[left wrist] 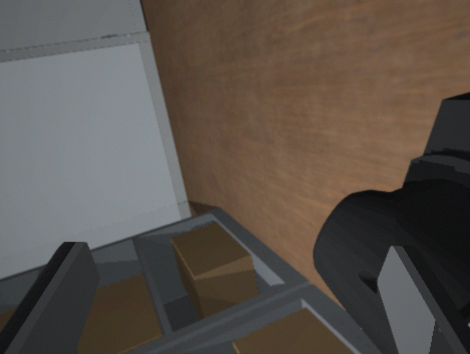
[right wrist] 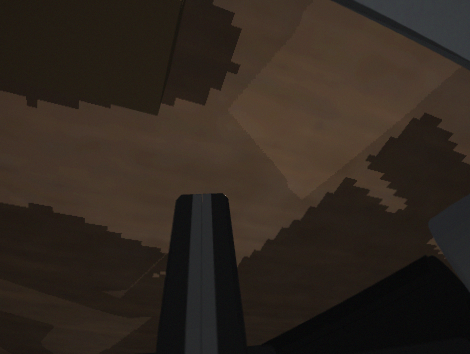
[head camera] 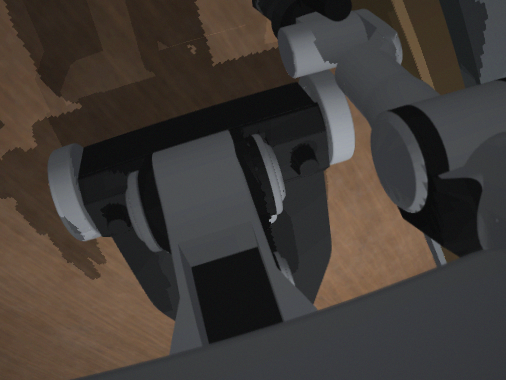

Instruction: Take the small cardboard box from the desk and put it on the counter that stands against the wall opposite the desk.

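Pixels of known places: left gripper, fingertip midpoint: point(left wrist: 237, 261); right gripper, fingertip midpoint: point(right wrist: 203, 212); robot's base at its link origin: point(right wrist: 267, 329) point(head camera: 195, 129).
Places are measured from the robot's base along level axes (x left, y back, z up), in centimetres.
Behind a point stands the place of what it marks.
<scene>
My left gripper point(left wrist: 237, 261) @[x 22.4, y 38.6, z 51.7 cm] is open, its fingers wide apart at the two sides of the left wrist view. A brown cardboard box point(left wrist: 220, 275) @[x -89.1, y 120.2, z 23.4 cm] stands beyond them in a grey compartment. Whether this is the task's small box, I cannot tell. My right gripper point(right wrist: 203, 212) @[x -20.0, y -25.2, z 8.1 cm] is shut and empty, its fingertips together over the wood-patterned floor. A dark olive-brown surface point(right wrist: 82, 50) @[x -21.5, y -31.5, z 5.1 cm] is at the upper left of the right wrist view; its full shape is cut off. The desk and the counter cannot be told for sure.
The grey compartmented unit point(left wrist: 255, 240) @[x -85.9, y 128.7, z 1.9 cm] holds more brown boxes point(left wrist: 120, 312) @[x -83.8, y 117.4, z 65.2 cm] point(left wrist: 300, 332) @[x -67.8, y 74.4, z 15.6 cm]. A pale panelled surface point(left wrist: 80, 135) @[x -89.1, y 281.5, z 66.5 cm] lies behind it. A pale grey edge point(right wrist: 425, 25) @[x -29.1, y -24.3, z 7.7 cm] crosses the right wrist view's upper right corner. A brown surface with a lighter strip point(head camera: 412, 42) @[x -32.1, y -23.1, z 34.7 cm] is beside my right arm.
</scene>
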